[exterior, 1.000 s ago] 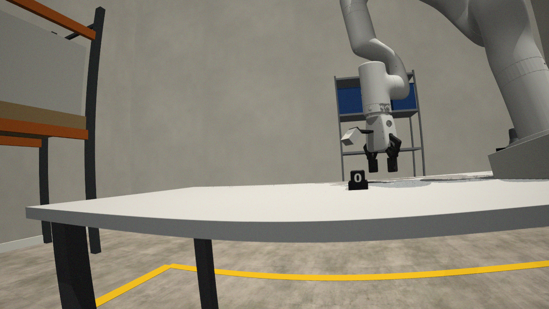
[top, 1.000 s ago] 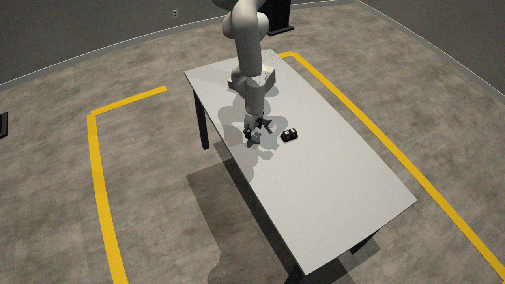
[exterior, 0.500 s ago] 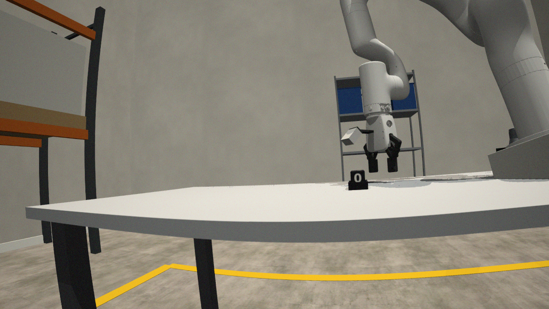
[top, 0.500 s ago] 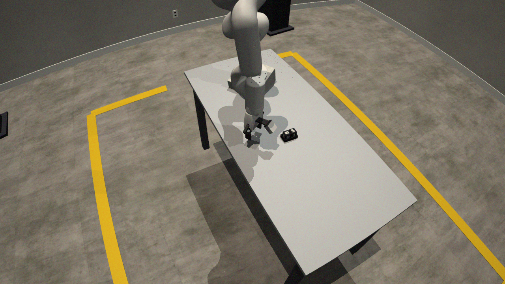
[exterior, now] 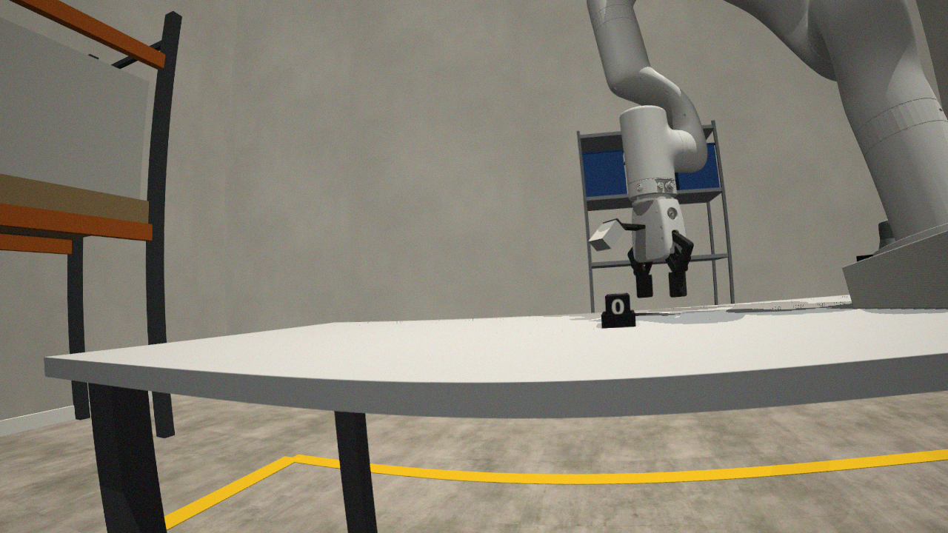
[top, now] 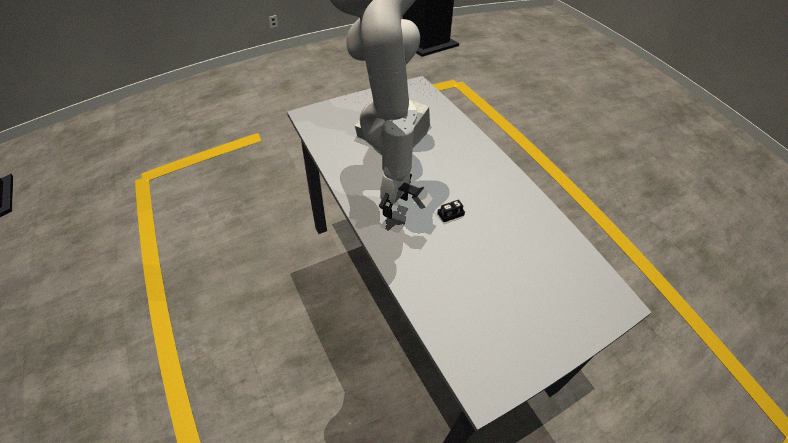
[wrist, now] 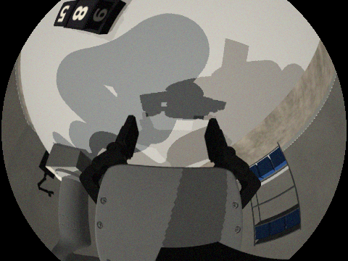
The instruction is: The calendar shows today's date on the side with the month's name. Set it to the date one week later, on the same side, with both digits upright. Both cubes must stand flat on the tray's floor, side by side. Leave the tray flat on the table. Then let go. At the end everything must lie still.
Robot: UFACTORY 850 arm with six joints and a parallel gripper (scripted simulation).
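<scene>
Now: hand 13 cm to the right of the black cube, 10 cm short of it and 1 cm above it. From my hand the other things lie so: black tray: 15 cm to the left, 10 cm ahead, 3 cm below.
</scene>
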